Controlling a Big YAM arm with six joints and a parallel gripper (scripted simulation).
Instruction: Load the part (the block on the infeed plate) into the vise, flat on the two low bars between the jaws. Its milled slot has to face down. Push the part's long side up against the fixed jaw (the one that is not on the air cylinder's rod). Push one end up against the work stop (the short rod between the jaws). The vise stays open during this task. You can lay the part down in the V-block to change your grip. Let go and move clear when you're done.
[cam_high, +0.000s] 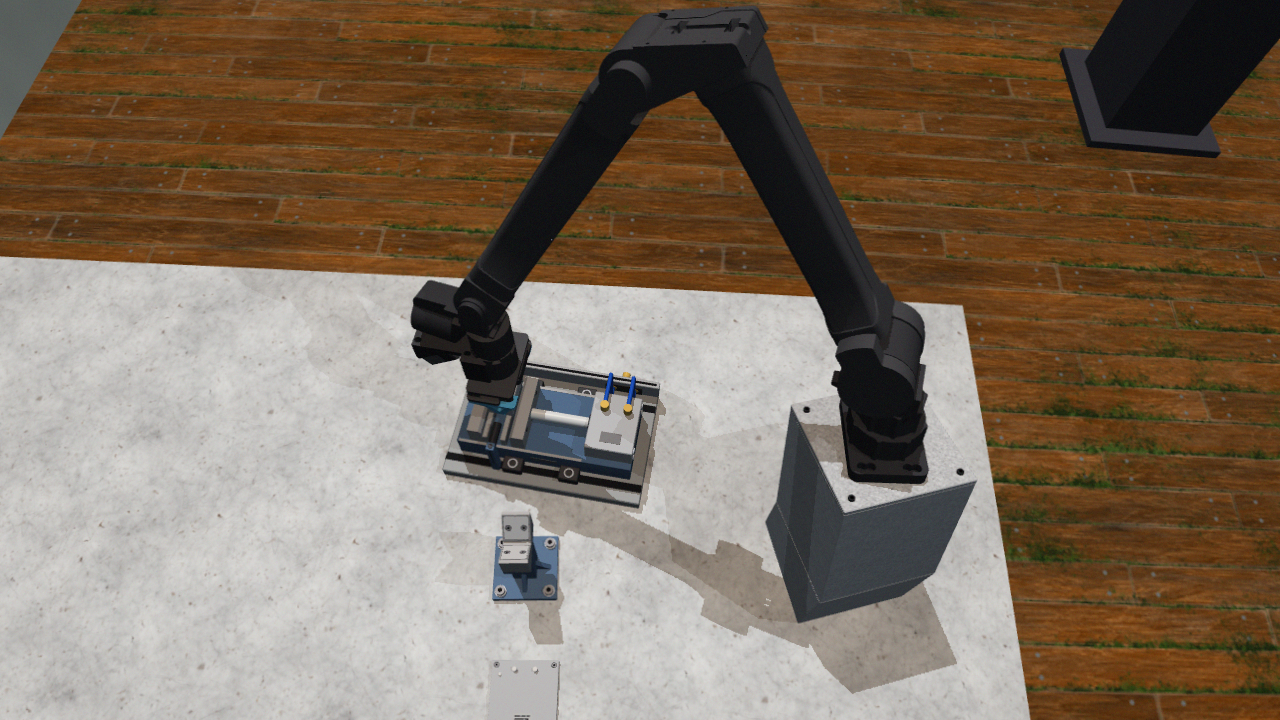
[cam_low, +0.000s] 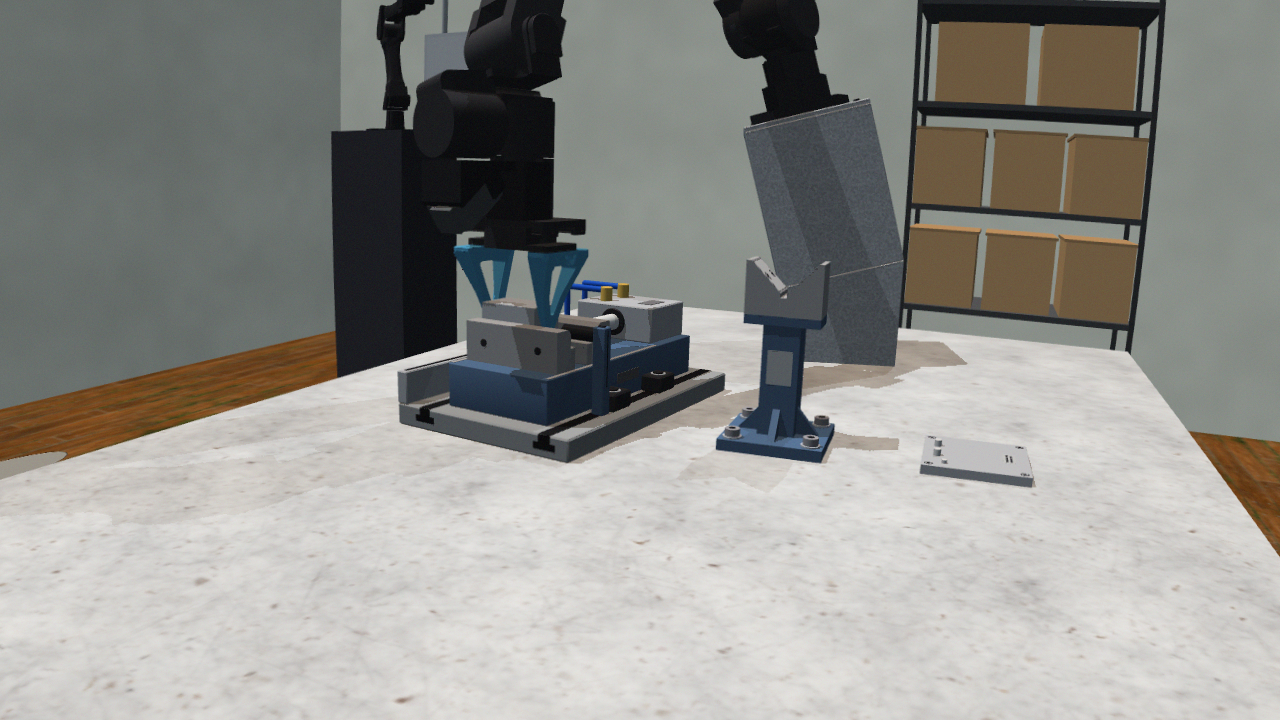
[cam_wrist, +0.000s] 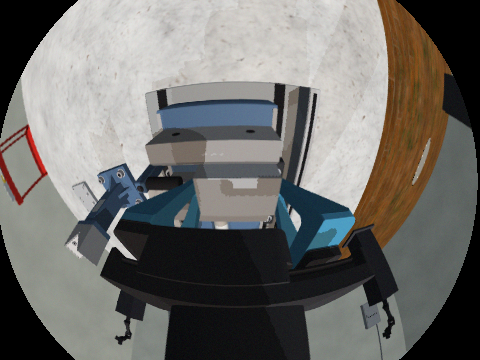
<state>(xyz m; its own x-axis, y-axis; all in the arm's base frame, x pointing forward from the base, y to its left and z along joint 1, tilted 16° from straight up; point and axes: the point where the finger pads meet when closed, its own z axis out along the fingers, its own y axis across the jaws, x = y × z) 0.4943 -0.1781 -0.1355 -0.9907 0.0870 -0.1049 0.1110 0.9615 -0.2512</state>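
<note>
My gripper is now 10 mm above the grey part. From my hand the other things lie so: work stop 70 mm to the left, 10 mm below, 10 mm ahead; then moving jaw 30 mm behind, 20 mm to the left, 20 mm below; then fixed jaw 30 mm ahead, 20 mm to the left, 20 mm below.
</note>
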